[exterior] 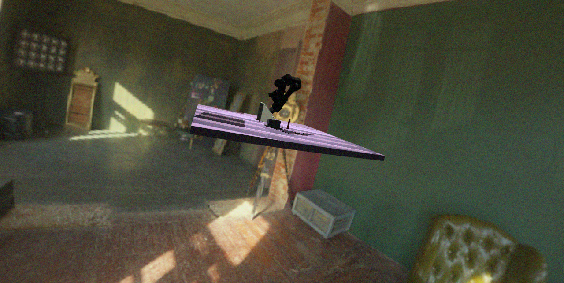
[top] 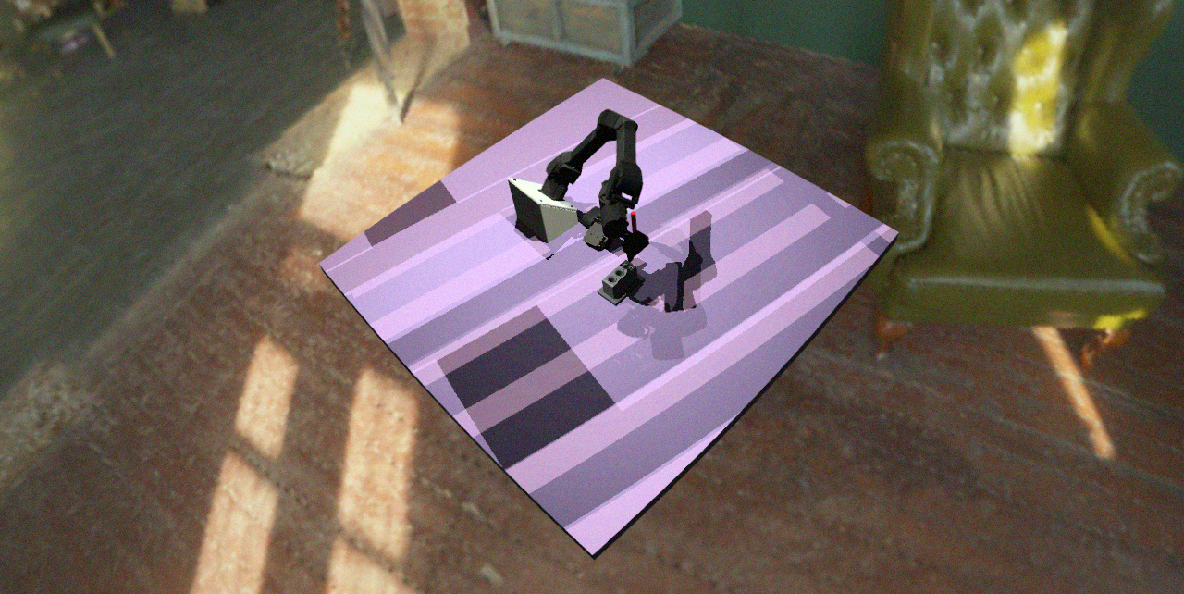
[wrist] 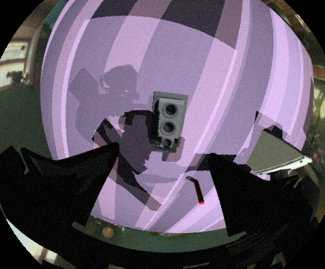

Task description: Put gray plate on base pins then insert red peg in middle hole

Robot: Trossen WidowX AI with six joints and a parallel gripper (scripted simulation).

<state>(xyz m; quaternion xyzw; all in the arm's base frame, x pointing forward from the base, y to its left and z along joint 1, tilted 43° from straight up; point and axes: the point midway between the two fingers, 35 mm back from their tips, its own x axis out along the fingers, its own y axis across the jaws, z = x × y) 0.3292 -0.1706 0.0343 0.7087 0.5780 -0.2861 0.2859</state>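
Now: the red peg 100 mm behind my gripper tip, 190 mm to the left of it and 100 mm below it. The rest, counted from my gripper tip: gray plate: 100 mm below.
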